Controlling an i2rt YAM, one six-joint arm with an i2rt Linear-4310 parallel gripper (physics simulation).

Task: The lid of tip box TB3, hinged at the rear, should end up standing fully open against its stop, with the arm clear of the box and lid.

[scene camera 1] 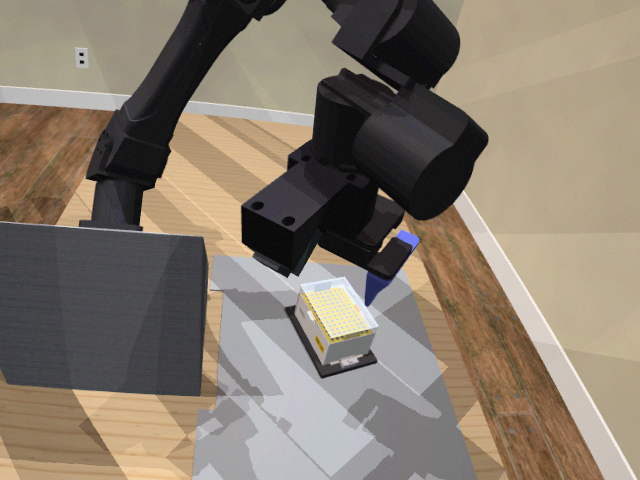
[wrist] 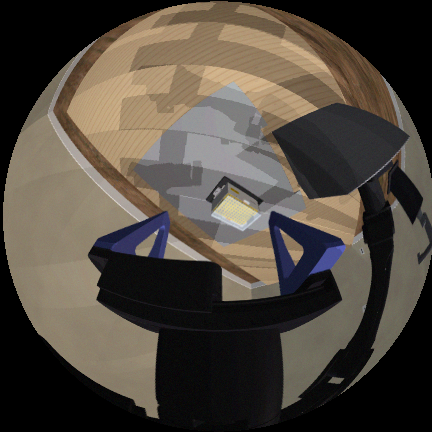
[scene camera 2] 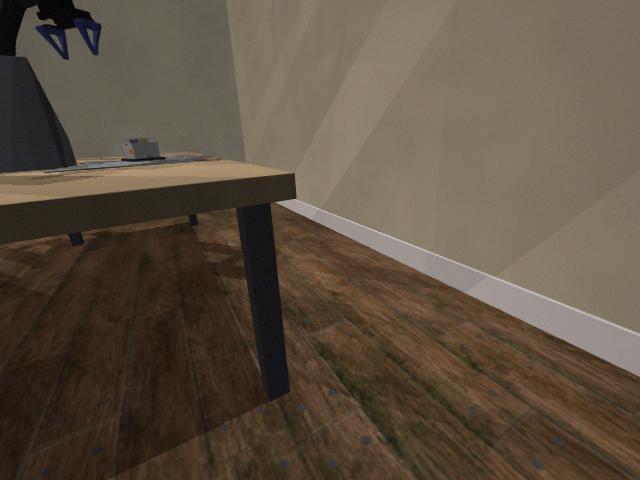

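Pixels of known places: gripper, fingertip midpoint: [scene camera 1: 327, 280] [wrist: 218, 216] [scene camera 2: 80, 57]; arm's base, origin of the base link: [scene camera 1: 113, 243] [wrist: 362, 171].
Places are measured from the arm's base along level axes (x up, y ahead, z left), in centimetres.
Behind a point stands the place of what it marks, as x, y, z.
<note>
The tip box TB3 [scene camera 1: 348, 349] @[-17.6, 34.4, -5.6] [scene camera 2: 142, 150] @[-17.6, 33.4, -5.8] [wrist: 235, 192] @[-16.6, 29.8, -3.7] is a small light-grey box holding yellow tips, on a dark base plate [scene camera 1: 323, 371] @[-20.3, 30.3, -7.5]. A pale latch [scene camera 1: 349, 361] @[-19.3, 34.7, -6.7] shows low on its near side in scene camera 1. Its clear lid [scene camera 1: 372, 325] @[-13.3, 37.8, -4.6] [wrist: 243, 227] @[-13.3, 35.4, 6.1] lies down over the tips, closed as far as I can see. My gripper [scene camera 2: 81, 55] @[7.8, 22.8, -16.3] [wrist: 218, 216] @[7.8, 22.8, -16.3] has blue fingers spread wide and empty. It hangs well above the table, apart from the box. In scene camera 1, one finger shows behind the box and the other is hidden by the arm.
The box stands on a grey mat [scene camera 1: 305, 428] @[-21.0, 25.3, -16.6] [wrist: 215, 122] @[-21.0, 20.1, -20.9] on the wooden table [scene camera 1: 51, 428] @[-21.4, -9.9, -13.4] [scene camera 2: 134, 198] @[-22.4, 22.5, -82.6] [wrist: 100, 105] @[-21.4, 34.7, -58.7]. The arm's dark pedestal [scene camera 1: 103, 310] @[-4.0, -0.9, -7.9] [scene camera 2: 23, 118] @[-7.2, 5.9, -8.9] [wrist: 342, 150] @[1.4, 5.5, -8.8] stands left of the box in scene camera 1. Walls rise beyond the table.
</note>
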